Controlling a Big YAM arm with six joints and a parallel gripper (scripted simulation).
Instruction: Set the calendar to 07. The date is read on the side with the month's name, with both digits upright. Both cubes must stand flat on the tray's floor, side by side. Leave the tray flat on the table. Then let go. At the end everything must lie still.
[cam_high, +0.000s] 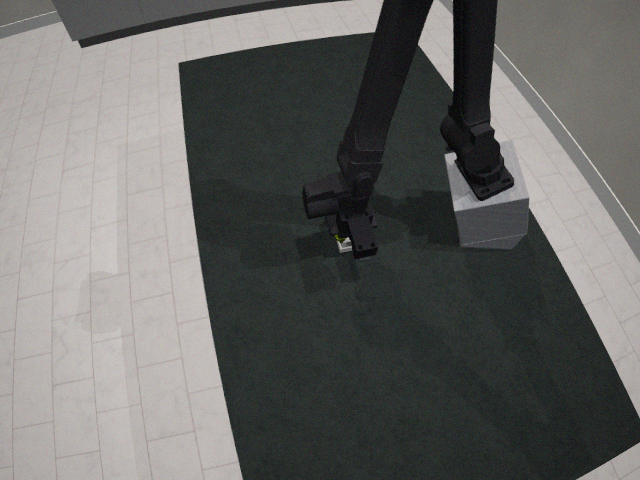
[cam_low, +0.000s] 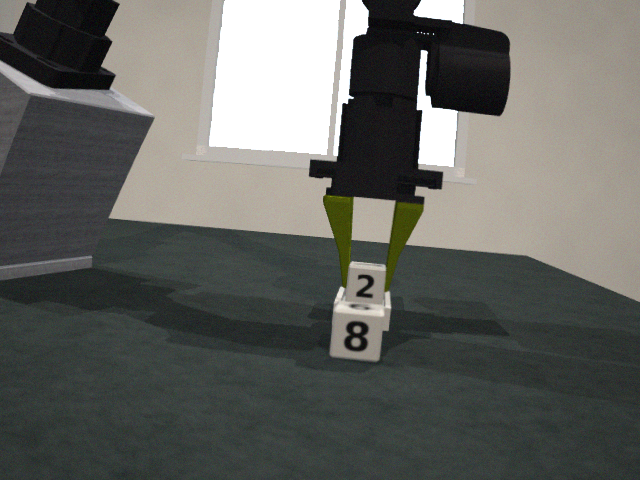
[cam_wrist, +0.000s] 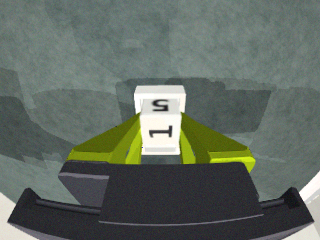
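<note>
Now: the small white tray 2 cm to the right of my hand and 2 cm below it.
</note>
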